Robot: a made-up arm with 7 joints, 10 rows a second.
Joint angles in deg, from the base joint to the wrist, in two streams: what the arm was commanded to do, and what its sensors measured. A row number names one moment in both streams.
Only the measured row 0 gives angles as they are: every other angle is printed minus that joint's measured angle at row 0.
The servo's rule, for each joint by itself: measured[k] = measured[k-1] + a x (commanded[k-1-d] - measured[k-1]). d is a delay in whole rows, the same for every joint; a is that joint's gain. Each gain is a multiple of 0.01, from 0.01 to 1. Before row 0 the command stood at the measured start. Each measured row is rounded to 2 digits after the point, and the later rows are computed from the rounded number. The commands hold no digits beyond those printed.
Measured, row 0:
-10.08, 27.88, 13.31, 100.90, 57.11, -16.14, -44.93
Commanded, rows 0 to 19:
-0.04, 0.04, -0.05, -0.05, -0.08, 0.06, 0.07
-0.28, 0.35, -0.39, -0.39, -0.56, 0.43, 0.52
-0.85, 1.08, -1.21, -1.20, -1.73, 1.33, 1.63
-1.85, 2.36, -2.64, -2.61, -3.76, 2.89, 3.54
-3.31, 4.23, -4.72, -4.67, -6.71, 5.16, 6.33
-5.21, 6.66, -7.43, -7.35, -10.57, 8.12, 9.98
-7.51, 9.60, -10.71, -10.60, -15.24, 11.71, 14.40
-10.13, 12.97, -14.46, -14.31, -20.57, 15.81, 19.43
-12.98, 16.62, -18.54, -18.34, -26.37, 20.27, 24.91
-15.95, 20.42, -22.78, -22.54, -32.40, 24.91, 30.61
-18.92, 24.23, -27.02, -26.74, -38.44, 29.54, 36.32
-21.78, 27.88, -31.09, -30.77, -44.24, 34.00, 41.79
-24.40, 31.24, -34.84, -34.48, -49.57, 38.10, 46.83
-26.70, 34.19, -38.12, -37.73, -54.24, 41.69, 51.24
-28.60, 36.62, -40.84, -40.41, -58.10, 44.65, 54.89
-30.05, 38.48, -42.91, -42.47, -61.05, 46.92, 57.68
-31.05, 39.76, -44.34, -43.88, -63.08, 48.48, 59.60
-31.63, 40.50, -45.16, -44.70, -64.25, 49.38, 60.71
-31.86, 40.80, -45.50, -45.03, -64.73, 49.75, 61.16
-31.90, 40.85, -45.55, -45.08, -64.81, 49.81, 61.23
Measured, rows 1 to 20:
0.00, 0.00, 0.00, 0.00, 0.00, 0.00, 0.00
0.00, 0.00, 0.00, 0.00, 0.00, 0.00, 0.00
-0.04, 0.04, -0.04, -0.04, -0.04, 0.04, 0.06
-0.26, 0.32, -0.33, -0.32, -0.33, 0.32, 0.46
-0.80, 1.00, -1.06, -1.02, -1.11, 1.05, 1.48
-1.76, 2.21, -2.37, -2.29, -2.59, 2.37, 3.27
-3.17, 4.01, -4.32, -4.19, -4.90, 4.38, 5.93
-5.03, 6.37, -6.90, -6.72, -8.08, 7.07, 9.45
-7.29, 9.24, -10.06, -9.82, -12.09, 10.41, 13.76
-9.87, 12.56, -13.71, -13.41, -16.84, 14.30, 18.69
-12.70, 16.17, -17.72, -17.35, -22.18, 18.60, 24.10
-15.66, 19.95, -21.92, -21.50, -27.90, 23.14, 29.76
-18.63, 23.76, -26.15, -25.69, -33.80, 27.75, 35.47
-21.50, 27.43, -30.25, -29.75, -39.65, 32.25, 40.97
-24.14, 30.82, -34.06, -33.53, -45.21, 36.46, 46.07
-26.47, 33.82, -37.43, -36.89, -50.27, 40.23, 50.57
-28.41, 36.31, -40.26, -39.71, -54.65, 43.41, 54.33
-29.90, 38.24, -42.46, -41.92, -58.23, 45.94, 57.24
-30.95, 39.59, -44.02, -43.49, -60.95, 47.77, 59.29
-31.57, 40.40, -44.97, -44.46, -62.80, 48.93, 60.53
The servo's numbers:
d 2
a 0.91 0.89 0.83 0.80 0.56 0.72 0.87

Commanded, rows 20 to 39:
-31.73, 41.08, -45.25, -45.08, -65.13, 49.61, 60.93
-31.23, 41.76, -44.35, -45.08, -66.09, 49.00, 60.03
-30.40, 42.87, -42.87, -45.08, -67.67, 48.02, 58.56
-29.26, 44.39, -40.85, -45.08, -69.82, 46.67, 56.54
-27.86, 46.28, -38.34, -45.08, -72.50, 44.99, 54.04
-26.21, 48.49, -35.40, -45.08, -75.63, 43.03, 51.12
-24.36, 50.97, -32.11, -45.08, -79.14, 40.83, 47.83
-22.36, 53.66, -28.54, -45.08, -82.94, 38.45, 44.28
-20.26, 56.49, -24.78, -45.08, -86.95, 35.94, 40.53
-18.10, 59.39, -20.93, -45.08, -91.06, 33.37, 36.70
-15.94, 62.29, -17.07, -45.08, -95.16, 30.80, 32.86
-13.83, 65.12, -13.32, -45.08, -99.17, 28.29, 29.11
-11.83, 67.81, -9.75, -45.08, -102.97, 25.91, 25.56
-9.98, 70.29, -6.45, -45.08, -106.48, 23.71, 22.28
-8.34, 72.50, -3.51, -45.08, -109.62, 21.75, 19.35
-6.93, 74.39, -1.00, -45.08, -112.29, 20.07, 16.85
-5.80, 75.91, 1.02, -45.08, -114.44, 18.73, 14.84
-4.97, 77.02, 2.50, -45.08, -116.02, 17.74, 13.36
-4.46, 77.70, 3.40, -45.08, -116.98, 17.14, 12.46
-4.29, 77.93, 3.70, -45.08, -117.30, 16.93, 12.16
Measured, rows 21 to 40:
-31.83, 40.76, -45.41, -44.92, -63.88, 49.52, 61.08
-31.89, 40.84, -45.53, -45.05, -64.40, 49.73, 61.21
-31.74, 41.05, -45.30, -45.07, -64.81, 49.64, 60.97
-31.28, 41.68, -44.51, -45.08, -65.53, 49.18, 60.15
-30.48, 42.74, -43.15, -45.08, -66.73, 48.34, 58.77
-29.37, 44.21, -41.24, -45.08, -68.46, 47.14, 56.83
-28.00, 46.05, -38.83, -45.08, -70.72, 45.59, 54.40
-26.37, 48.22, -35.98, -45.08, -73.47, 43.75, 51.55
-24.54, 50.67, -32.77, -45.08, -76.65, 41.65, 48.31
-22.56, 53.33, -29.26, -45.08, -80.17, 39.35, 44.80
-20.47, 56.14, -25.54, -45.08, -83.97, 36.89, 41.09
-18.31, 59.03, -21.71, -45.08, -87.94, 34.36, 37.27
-16.15, 61.93, -17.86, -45.08, -91.98, 31.80, 33.43
-14.04, 64.77, -14.09, -45.08, -96.01, 29.27, 29.67
-12.03, 67.48, -10.49, -45.08, -99.91, 26.85, 26.09
-10.16, 69.98, -7.14, -45.08, -103.59, 24.59, 22.78
-8.50, 72.22, -4.13, -45.08, -106.97, 22.55, 19.80
-7.07, 74.15, -1.53, -45.08, -109.95, 20.76, 17.23
-5.91, 75.72, 0.59, -45.08, -112.46, 19.30, 15.15
-5.05, 76.88, 2.18, -45.08, -114.45, 18.18, 13.59

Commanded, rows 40 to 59:
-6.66, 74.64, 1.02, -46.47, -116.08, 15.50, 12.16
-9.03, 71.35, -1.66, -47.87, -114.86, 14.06, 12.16
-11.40, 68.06, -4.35, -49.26, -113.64, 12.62, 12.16
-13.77, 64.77, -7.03, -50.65, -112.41, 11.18, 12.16
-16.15, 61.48, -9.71, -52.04, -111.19, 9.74, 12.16
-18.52, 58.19, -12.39, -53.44, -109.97, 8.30, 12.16
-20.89, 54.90, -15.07, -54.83, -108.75, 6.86, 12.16
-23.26, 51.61, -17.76, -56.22, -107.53, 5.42, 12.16
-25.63, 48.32, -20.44, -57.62, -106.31, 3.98, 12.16
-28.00, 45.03, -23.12, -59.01, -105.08, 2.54, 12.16
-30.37, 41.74, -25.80, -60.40, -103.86, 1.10, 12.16
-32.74, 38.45, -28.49, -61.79, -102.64, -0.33, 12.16
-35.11, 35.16, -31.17, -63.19, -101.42, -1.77, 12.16
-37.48, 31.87, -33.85, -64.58, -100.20, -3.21, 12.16
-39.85, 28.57, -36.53, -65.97, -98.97, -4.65, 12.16
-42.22, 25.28, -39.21, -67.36, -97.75, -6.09, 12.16
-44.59, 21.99, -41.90, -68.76, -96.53, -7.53, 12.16
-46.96, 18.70, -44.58, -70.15, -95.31, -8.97, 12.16
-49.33, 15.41, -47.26, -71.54, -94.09, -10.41, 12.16
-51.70, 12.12, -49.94, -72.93, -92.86, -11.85, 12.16
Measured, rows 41 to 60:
-4.51, 77.61, 3.19, -45.08, -115.87, 17.43, 12.61
-4.31, 77.89, 3.61, -45.08, -116.67, 17.07, 12.22
-6.45, 75.00, 1.46, -46.19, -116.34, 15.94, 12.17
-8.80, 71.75, -1.13, -47.53, -115.51, 14.59, 12.16
-11.17, 68.47, -3.80, -48.91, -114.46, 13.17, 12.16
-13.54, 65.18, -6.48, -50.30, -113.31, 11.74, 12.16
-15.92, 61.89, -9.16, -51.69, -112.12, 10.30, 12.16
-18.29, 58.60, -11.84, -53.09, -110.92, 8.86, 12.16
-20.66, 55.31, -14.52, -54.48, -109.70, 7.42, 12.16
-23.03, 52.02, -17.21, -55.87, -108.48, 5.98, 12.16
-25.40, 48.73, -19.89, -57.27, -107.26, 4.54, 12.16
-27.77, 45.44, -22.57, -58.66, -106.04, 3.10, 12.16
-30.14, 42.15, -25.25, -60.05, -104.82, 1.66, 12.16
-32.51, 38.86, -27.94, -61.44, -103.60, 0.23, 12.16
-34.88, 35.57, -30.62, -62.84, -102.38, -1.21, 12.16
-37.25, 32.28, -33.30, -64.23, -101.16, -2.65, 12.16
-39.62, 28.98, -35.98, -65.62, -99.93, -4.09, 12.16
-41.99, 25.69, -38.66, -67.01, -98.71, -5.53, 12.16
-44.36, 22.40, -41.35, -68.41, -97.49, -6.97, 12.16
-46.73, 19.11, -44.03, -69.80, -96.27, -8.41, 12.16

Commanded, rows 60 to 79:
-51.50, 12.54, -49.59, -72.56, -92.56, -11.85, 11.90
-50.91, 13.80, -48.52, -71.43, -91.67, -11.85, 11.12
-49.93, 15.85, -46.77, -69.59, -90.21, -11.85, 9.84
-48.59, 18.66, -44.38, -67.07, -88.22, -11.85, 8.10
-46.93, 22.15, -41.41, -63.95, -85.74, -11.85, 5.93
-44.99, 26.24, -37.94, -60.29, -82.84, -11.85, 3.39
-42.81, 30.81, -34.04, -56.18, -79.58, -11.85, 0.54
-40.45, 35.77, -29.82, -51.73, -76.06, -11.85, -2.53
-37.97, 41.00, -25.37, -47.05, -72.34, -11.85, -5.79
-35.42, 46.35, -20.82, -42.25, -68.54, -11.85, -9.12
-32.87, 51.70, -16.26, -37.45, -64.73, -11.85, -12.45
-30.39, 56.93, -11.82, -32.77, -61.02, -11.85, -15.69
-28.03, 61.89, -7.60, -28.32, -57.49, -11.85, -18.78
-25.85, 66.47, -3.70, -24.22, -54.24, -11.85, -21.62
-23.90, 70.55, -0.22, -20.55, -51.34, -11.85, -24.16
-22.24, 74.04, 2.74, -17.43, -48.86, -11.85, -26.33
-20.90, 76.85, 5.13, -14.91, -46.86, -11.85, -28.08
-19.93, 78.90, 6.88, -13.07, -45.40, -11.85, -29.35
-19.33, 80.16, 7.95, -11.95, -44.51, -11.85, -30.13
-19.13, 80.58, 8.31, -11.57, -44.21, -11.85, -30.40
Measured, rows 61 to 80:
-49.10, 15.82, -46.71, -71.19, -95.05, -9.85, 12.16
-51.47, 12.53, -49.39, -72.58, -93.82, -11.29, 12.16
-51.50, 12.54, -49.56, -72.56, -93.11, -11.69, 11.93
-50.96, 13.66, -48.70, -71.66, -92.30, -11.81, 11.23
-50.02, 15.61, -47.10, -70.00, -91.13, -11.84, 10.02
-48.72, 18.32, -44.84, -67.66, -89.50, -11.85, 8.35
-47.09, 21.73, -41.99, -64.69, -87.39, -11.85, 6.24
-45.18, 25.74, -38.63, -61.17, -84.84, -11.85, 3.76
-43.02, 30.25, -34.82, -57.18, -81.89, -11.85, 0.96
-40.68, 35.16, -30.67, -52.82, -78.63, -11.85, -2.08
-38.21, 40.36, -26.27, -48.20, -75.11, -11.85, -5.31
-35.67, 45.69, -21.75, -43.44, -71.43, -11.85, -8.62
-33.12, 51.04, -17.19, -38.65, -67.68, -11.85, -11.95
-30.64, 56.28, -12.73, -33.95, -63.95, -11.85, -15.20
-28.26, 61.27, -8.47, -29.45, -60.33, -11.85, -18.31
-26.07, 65.90, -4.51, -25.27, -56.92, -11.85, -21.19
-24.10, 70.04, -0.95, -21.49, -53.80, -11.85, -23.77
-22.41, 73.60, 2.11, -18.24, -51.03, -11.85, -26.00
-21.04, 76.49, 4.62, -15.58, -48.69, -11.85, -27.81
-20.03, 78.63, 6.50, -13.57, -46.85, -11.85, -29.15

